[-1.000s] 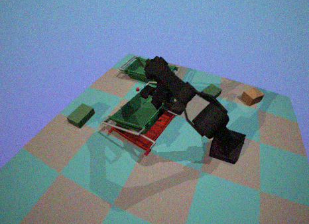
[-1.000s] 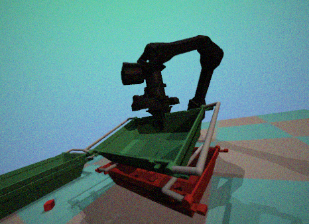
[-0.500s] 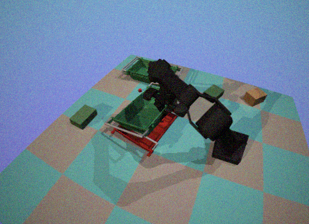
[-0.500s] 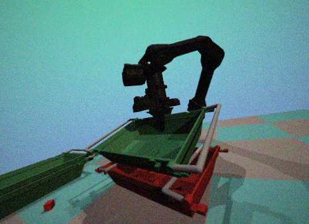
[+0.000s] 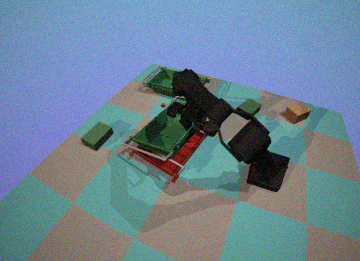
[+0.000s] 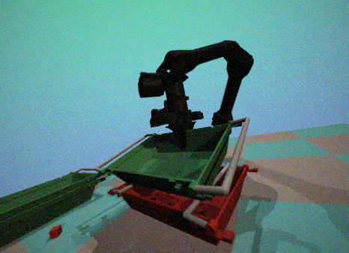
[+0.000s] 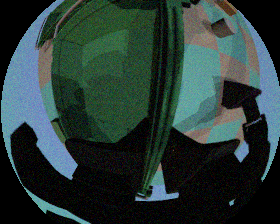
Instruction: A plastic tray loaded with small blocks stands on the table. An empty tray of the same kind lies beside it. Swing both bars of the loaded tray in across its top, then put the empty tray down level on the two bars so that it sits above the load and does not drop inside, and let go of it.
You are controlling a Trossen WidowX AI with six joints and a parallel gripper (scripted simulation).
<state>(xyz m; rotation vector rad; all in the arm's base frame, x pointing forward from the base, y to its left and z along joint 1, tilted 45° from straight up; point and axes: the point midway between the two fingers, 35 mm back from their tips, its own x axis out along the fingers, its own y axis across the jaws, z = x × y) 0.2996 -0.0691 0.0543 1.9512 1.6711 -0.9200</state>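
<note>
Right now the green tray is 8 cm ahead of my gripper tip, 2 cm to the right of it and 1 cm above it. From my gripper tip the other things lie so: grey cylinder 26 cm behind, 21 cm to the right, 9 cm below; small red block 25 cm to the right, 23 cm ahead, 11 cm below; red cube 29 cm to the right, 11 cm below, 9 cm behind.
</note>
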